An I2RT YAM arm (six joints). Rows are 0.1 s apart.
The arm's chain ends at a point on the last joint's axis. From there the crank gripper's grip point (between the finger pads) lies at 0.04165 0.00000 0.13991 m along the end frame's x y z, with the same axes.
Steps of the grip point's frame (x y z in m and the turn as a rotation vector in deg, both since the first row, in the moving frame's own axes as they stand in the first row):
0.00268, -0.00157, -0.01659, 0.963, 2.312, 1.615
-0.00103, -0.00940, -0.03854, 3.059, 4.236, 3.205
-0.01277, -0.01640, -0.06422, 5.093, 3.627, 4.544
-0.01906, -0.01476, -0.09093, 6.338, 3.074, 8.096
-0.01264, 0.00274, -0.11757, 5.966, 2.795, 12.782
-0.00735, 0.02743, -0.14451, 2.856, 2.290, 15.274
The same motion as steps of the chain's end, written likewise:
-0.00295, -0.00049, -0.01479, 0.963, 2.312, 1.615
-0.01138, -0.00464, -0.03495, 3.059, 4.236, 3.205
-0.02188, -0.00776, -0.06091, 5.093, 3.627, 4.544
-0.02714, -0.00588, -0.08798, 6.338, 3.074, 8.096
-0.01993, 0.00710, -0.11512, 5.966, 2.795, 12.782
-0.01229, 0.02257, -0.14286, 2.856, 2.290, 15.274

